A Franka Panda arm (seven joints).
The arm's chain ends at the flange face. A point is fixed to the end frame.
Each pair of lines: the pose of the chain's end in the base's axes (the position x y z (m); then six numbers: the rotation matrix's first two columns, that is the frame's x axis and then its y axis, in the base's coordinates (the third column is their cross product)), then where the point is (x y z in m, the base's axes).
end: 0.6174, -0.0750, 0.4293, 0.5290, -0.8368, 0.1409, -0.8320, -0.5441, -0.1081
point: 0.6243 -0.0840 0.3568
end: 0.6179, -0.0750, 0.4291, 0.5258, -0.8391, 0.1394, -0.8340, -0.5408, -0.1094
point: 0.6248 -0.0839 0.3566
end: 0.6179, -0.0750, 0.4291, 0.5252, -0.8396, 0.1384, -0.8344, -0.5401, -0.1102
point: 0.6248 -0.0838 0.3566
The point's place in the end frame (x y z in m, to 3 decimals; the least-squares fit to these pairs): 0.001 0.007 0.073
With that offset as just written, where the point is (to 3 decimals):
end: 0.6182, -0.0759, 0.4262, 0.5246, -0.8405, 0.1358, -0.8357, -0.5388, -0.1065
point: 0.625 -0.085 0.354
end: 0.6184, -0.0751, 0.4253, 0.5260, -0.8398, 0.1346, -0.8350, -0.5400, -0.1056
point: 0.625 -0.084 0.353
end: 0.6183, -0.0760, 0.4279, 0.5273, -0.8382, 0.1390, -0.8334, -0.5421, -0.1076
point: 0.625 -0.085 0.355
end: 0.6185, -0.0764, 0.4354, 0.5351, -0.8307, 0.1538, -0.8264, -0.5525, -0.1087
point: 0.626 -0.086 0.363
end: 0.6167, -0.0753, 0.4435, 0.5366, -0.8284, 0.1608, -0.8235, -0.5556, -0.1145
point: 0.625 -0.085 0.371
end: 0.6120, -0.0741, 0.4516, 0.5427, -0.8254, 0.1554, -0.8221, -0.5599, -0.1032
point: 0.619 -0.084 0.379
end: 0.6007, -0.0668, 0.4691, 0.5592, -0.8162, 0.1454, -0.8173, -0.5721, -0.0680
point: 0.606 -0.078 0.397
